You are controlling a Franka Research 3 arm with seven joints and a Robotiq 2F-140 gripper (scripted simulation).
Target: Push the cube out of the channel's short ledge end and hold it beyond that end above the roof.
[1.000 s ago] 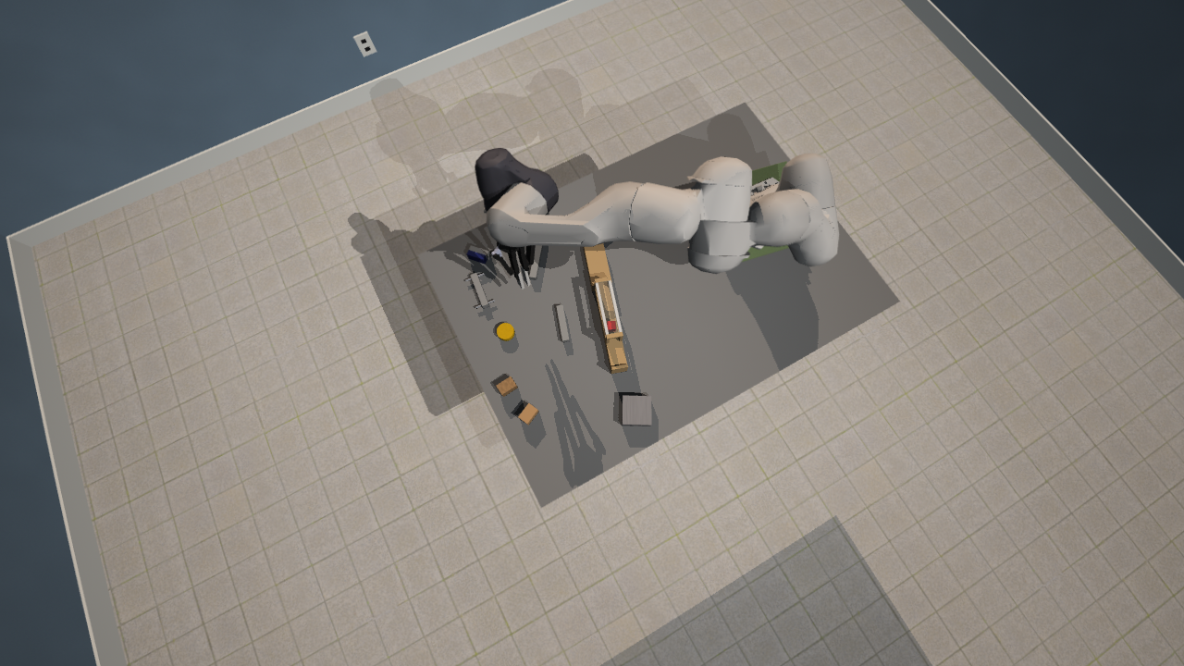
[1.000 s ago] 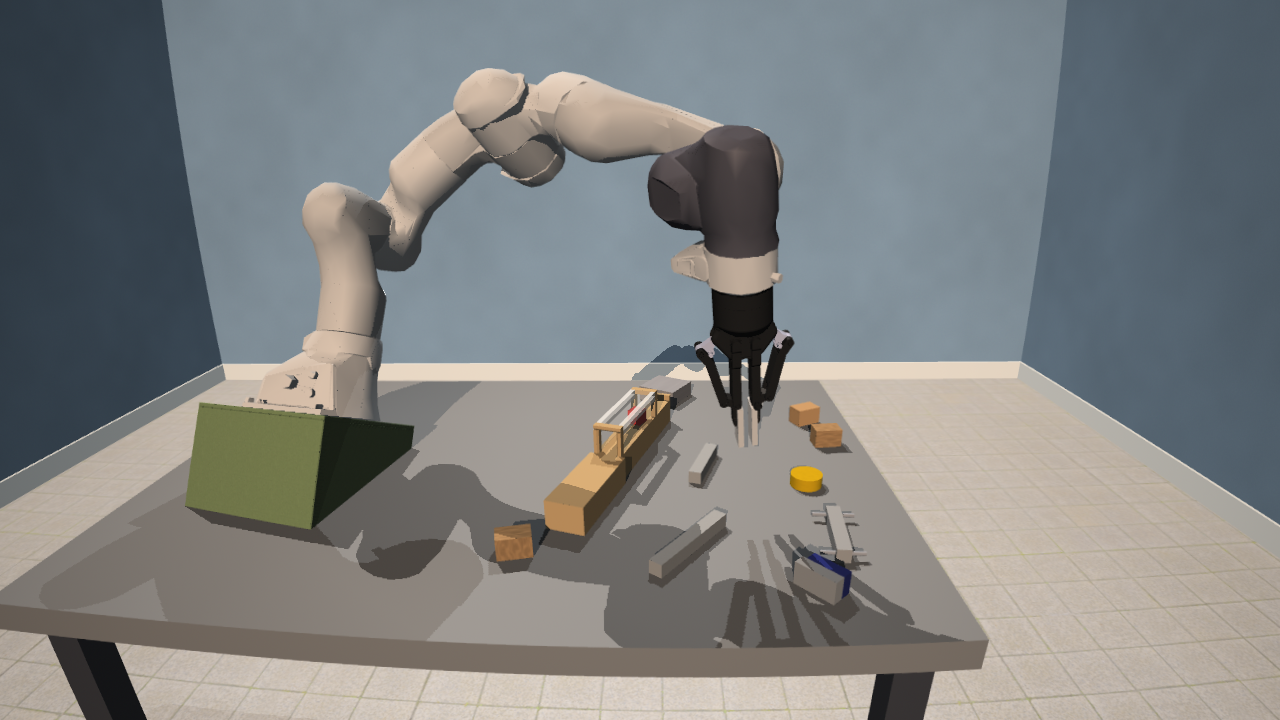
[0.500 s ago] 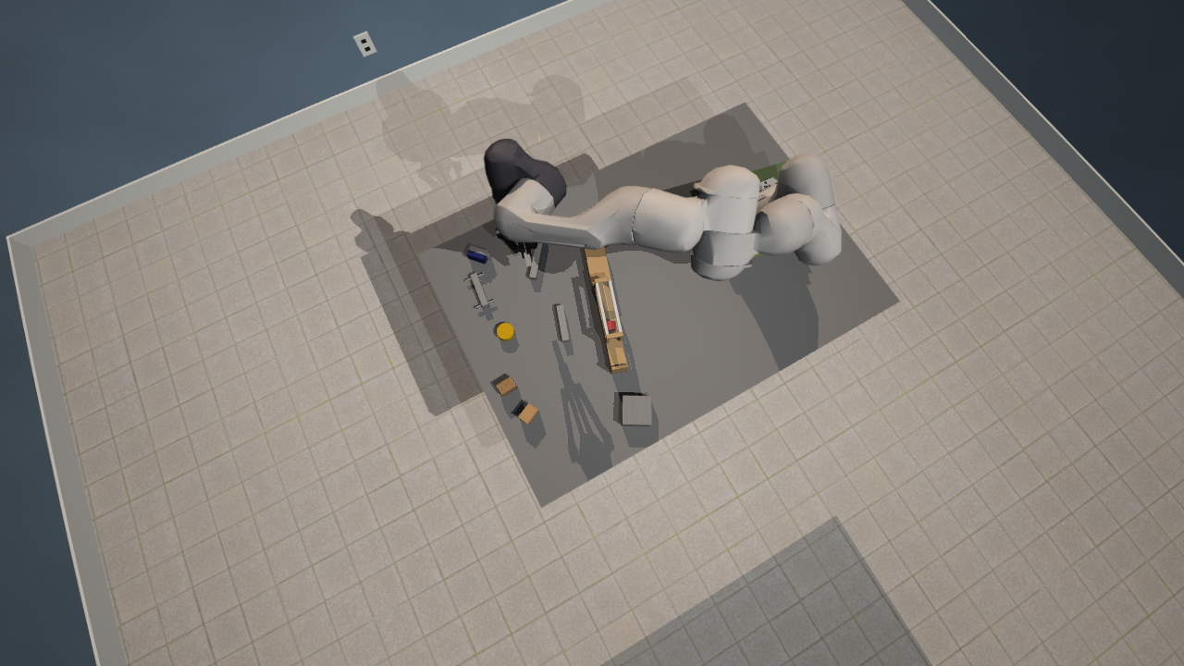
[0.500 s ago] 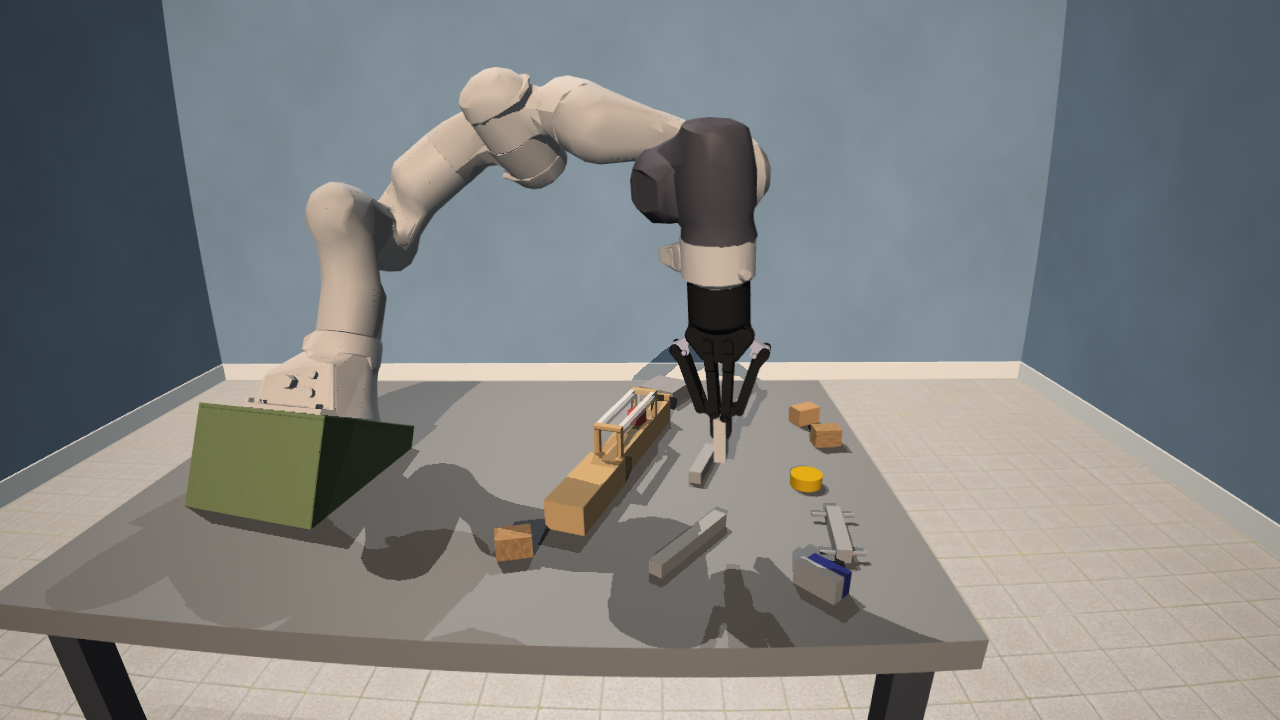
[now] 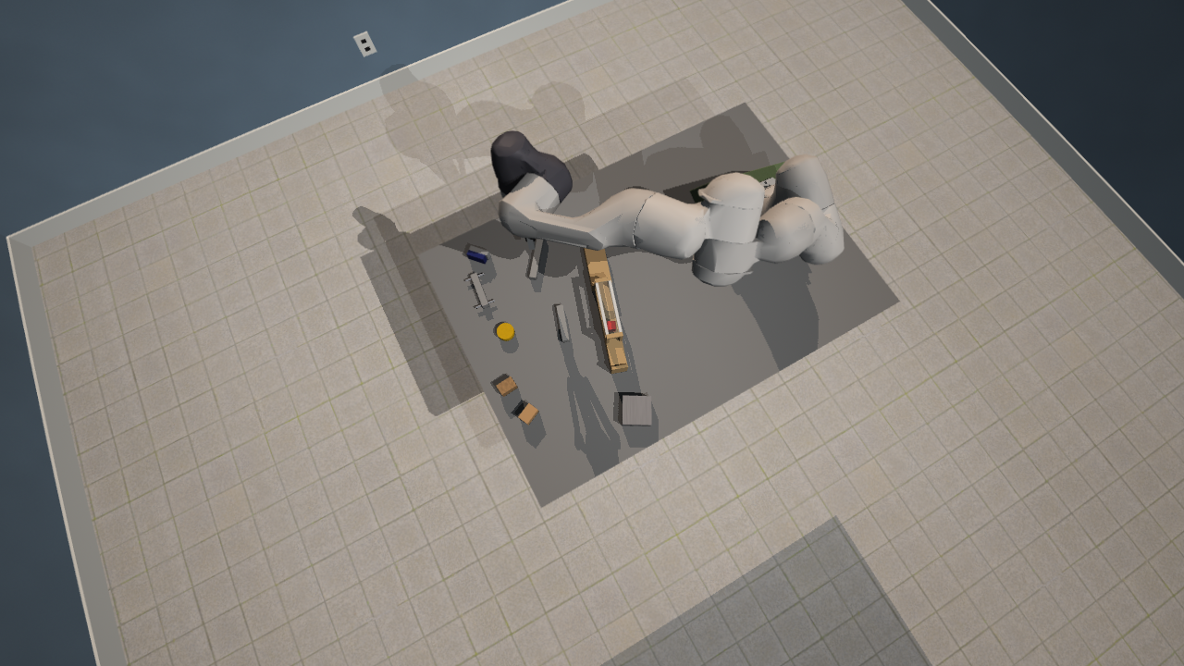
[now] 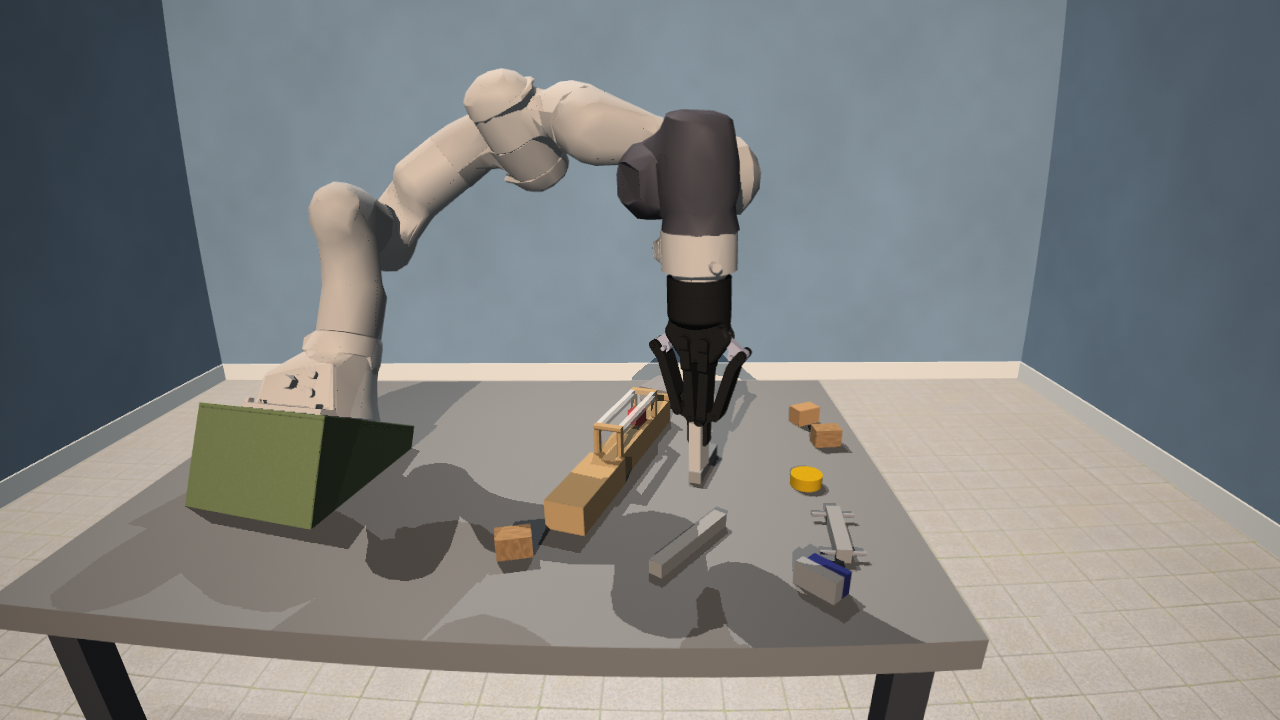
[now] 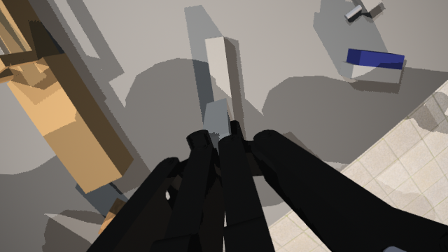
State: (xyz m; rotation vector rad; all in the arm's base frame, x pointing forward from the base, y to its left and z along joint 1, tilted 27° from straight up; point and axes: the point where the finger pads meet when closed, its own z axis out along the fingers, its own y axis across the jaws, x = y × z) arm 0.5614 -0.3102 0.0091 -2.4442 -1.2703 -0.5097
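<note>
The long grey bar is 10 mm behind my hand, 10 mm to the right of it and 140 mm below it. The rest, counted from my hand: short grey bar: 40 mm ahead, 220 mm to the left, 140 mm below; grey cross piece: 190 mm ahead, 10 mm to the right, 140 mm below; blue-grey block: 140 mm ahead, 110 mm to the right, 130 mm below.
</note>
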